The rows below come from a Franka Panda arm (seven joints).
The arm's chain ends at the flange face. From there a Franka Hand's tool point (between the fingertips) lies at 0.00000 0.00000 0.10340 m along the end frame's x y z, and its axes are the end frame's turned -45 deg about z.
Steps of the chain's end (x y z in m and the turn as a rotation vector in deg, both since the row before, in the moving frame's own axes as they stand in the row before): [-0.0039 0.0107 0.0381 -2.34 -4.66 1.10]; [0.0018 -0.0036 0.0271 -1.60 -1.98 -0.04]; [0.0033 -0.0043 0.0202 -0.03 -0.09 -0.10]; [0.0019 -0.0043 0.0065 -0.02 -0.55 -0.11]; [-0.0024 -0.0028 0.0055 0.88 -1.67 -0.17]
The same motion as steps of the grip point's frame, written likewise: [-0.0192 0.0018 0.0377 1.64 -4.95 1.10]; [-0.0007 -0.0018 0.0270 0.27 -2.53 -0.04]; [0.0052 -0.0008 0.0202 0.04 -0.08 -0.10]; [0.0037 -0.0024 0.0065 0.37 -0.40 -0.11]; [-0.0007 -0.0069 0.0054 1.80 -0.56 -0.17]
